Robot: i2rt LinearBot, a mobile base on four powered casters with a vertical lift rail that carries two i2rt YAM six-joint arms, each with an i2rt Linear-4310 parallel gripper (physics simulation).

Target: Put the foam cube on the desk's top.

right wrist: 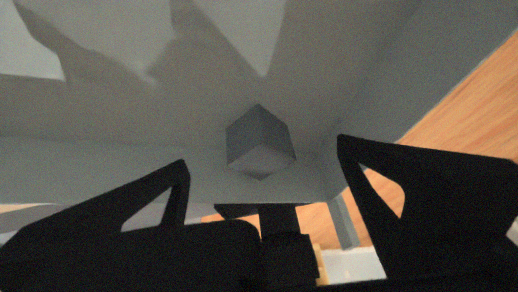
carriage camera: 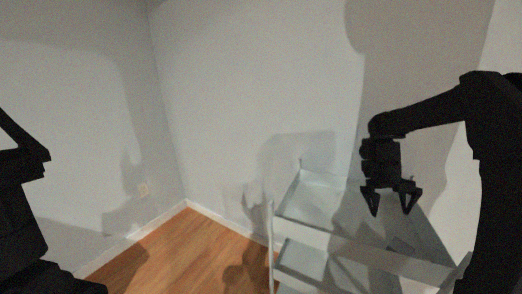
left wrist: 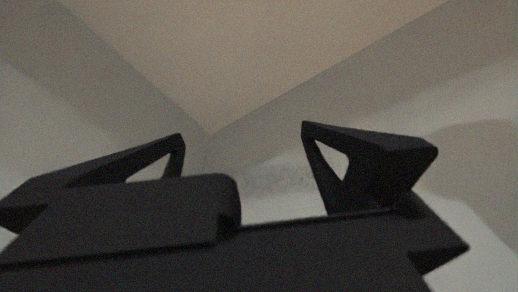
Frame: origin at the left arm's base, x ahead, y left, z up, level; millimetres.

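Seen in the pictures: left gripper, fingertip midpoint: (left wrist: pixel 242 133); right gripper, fingertip midpoint: (right wrist: pixel 260 156) (carriage camera: pixel 389 215).
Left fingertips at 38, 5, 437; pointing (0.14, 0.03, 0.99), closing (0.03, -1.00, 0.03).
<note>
Pixels of each thing's middle, then the offset from my left fingertips to it, as dx, dy, dz. "*": a spot on its surface instead. Level surfaces: height alone.
- foam cube, body centre: (right wrist: pixel 259 143) (carriage camera: pixel 398 253) +147, -663, -412
- pale grey-green cart, surface spot: (right wrist: pixel 100 167) * +172, -510, -405
- Wooden floor, its level: dz -1099
- wall outlet, body centre: (carriage camera: pixel 143 189) +812, +693, -698
The foam cube (carriage camera: pixel 401 245) (right wrist: pixel 260 142) is a small dark grey block. It sits in the top tray of a pale grey-green cart (carriage camera: pixel 305 233) (right wrist: pixel 100 167), near a corner in the right wrist view. My right gripper (carriage camera: pixel 391 214) (right wrist: pixel 260 156) is open and empty, pointing down above the tray. In the right wrist view the cube shows between and beyond the fingertips, apart from them. My left gripper (left wrist: pixel 242 133) is open and empty, raised toward the wall corner and ceiling, far from the cube. The desk does not show in these views.
The cart has raised tray walls, corner posts and a lower tray (carriage camera: pixel 302 260). White walls (carriage camera: pixel 250 90) meet in a corner behind it. Wooden floor (carriage camera: pixel 185 250) lies left of the cart. A wall outlet (carriage camera: pixel 143 190) is at the left.
</note>
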